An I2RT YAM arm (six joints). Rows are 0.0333 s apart.
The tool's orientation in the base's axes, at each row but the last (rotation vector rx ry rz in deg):
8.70 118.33 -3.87
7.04 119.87 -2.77
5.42 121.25 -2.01
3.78 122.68 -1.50
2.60 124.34 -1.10
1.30 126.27 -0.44
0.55 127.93 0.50
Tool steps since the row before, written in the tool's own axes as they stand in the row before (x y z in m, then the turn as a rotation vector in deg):
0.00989 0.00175 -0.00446 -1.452 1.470 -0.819
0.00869 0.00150 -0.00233 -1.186 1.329 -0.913
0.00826 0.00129 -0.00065 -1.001 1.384 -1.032
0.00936 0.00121 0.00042 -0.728 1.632 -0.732
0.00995 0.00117 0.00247 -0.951 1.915 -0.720
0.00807 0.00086 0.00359 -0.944 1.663 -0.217
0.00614 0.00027 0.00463 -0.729 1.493 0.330
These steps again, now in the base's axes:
-0.00832 0.00302 -0.00652 0.174 1.433 1.690
-0.00616 0.00228 -0.00633 -0.054 1.318 1.505
-0.00472 0.00177 -0.00670 -0.247 1.391 1.410
-0.00463 0.00154 -0.00809 -0.128 1.635 1.020
-0.00353 0.00134 -0.00960 0.019 1.912 1.198
-0.00186 0.00092 -0.00863 0.415 1.653 0.894
-0.00012 0.00035 -0.00769 0.714 1.487 0.387

